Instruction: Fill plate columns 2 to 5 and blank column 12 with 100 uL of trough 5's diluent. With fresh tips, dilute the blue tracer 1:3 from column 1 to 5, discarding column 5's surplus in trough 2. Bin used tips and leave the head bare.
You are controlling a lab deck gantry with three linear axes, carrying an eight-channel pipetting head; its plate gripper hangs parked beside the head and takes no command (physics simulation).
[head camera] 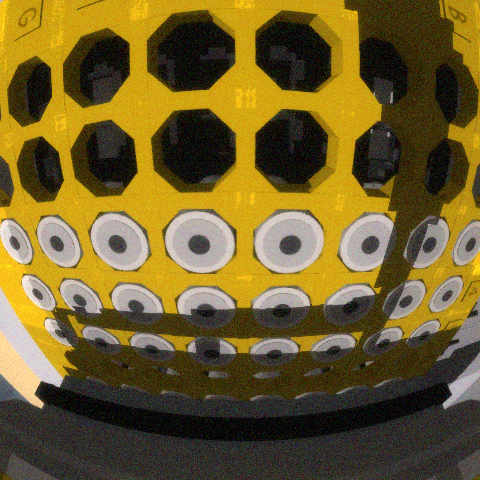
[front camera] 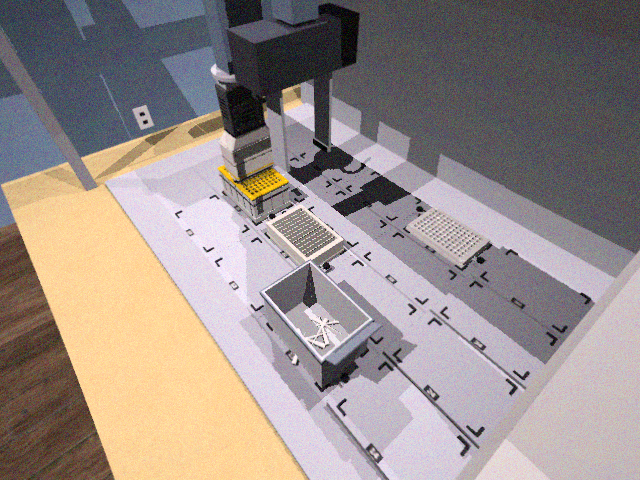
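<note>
The pipetting head (front camera: 247,155) is low over the back end of the yellow tip rack (front camera: 266,184) (head camera: 245,100); its nozzles are hidden, so I cannot tell whether they hold tips. In the head view, two rows of holes are empty and several rows nearer the head hold pale tips. My plate gripper (front camera: 301,157) hangs parked beside the head, its two fingers apart with nothing between them. The ribbed trough block (front camera: 305,233) sits in front of the rack. The white well plate (front camera: 448,236) lies at the right; its liquid colours cannot be made out. The grey waste bin (front camera: 289,324) holds loose white tips (front camera: 323,330).
A small white piece (front camera: 295,359) shows beside the bin's left wall. A grey post (front camera: 51,113) stands at the deck's left edge. Upright pale panels (front camera: 395,140) line the far side of the deck. A pale panel (front camera: 584,372) fills the lower right corner.
</note>
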